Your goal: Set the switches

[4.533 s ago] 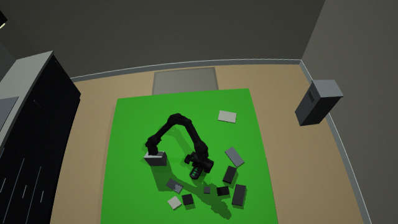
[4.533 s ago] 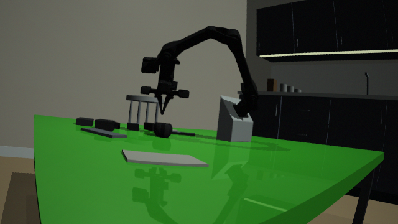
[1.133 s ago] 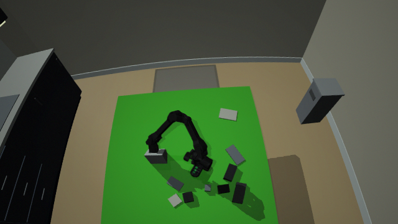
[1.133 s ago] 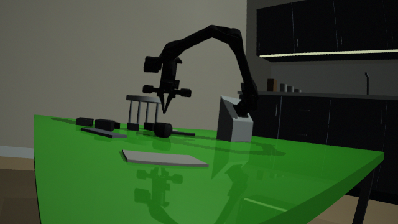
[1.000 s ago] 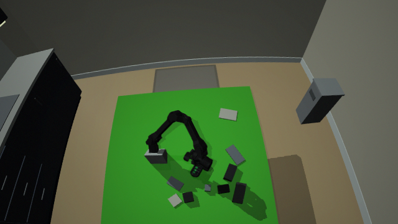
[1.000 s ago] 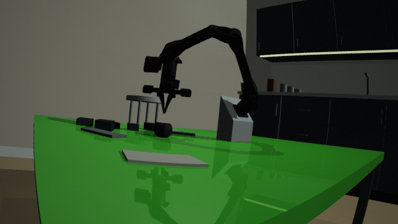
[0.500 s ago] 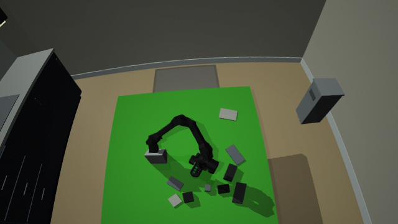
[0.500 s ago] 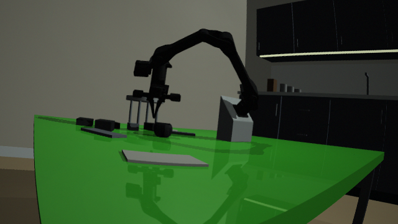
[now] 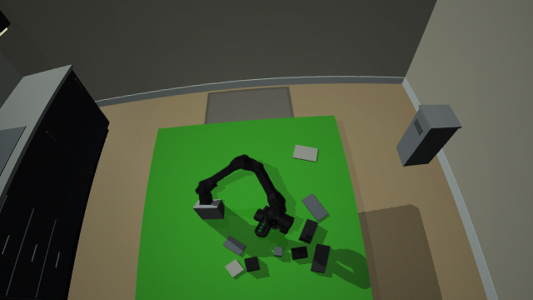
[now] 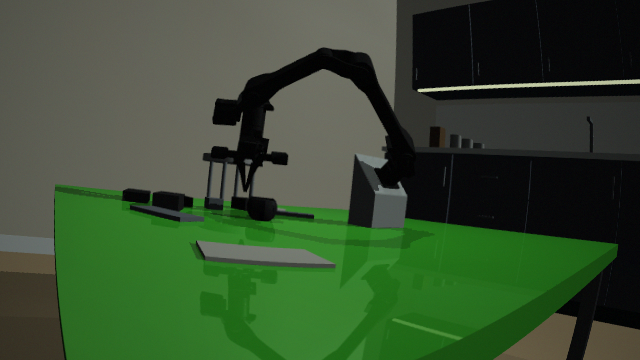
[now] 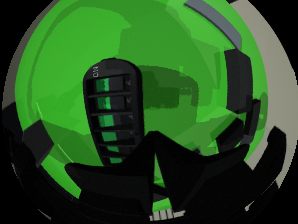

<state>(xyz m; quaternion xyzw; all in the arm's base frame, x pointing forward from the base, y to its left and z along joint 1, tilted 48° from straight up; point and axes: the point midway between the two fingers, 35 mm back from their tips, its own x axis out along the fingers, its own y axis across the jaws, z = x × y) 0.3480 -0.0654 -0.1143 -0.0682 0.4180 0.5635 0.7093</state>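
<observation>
The small cube lies 14 cm to the right of my gripper tip, 4 cm below it and 2 cm ahead of it. Round my gripper tip: grey plate: 25 cm ahead, 10 cm to the left, 5 cm below; then light plate: 47 cm to the left, 24 cm ahead, 6 cm below.
</observation>
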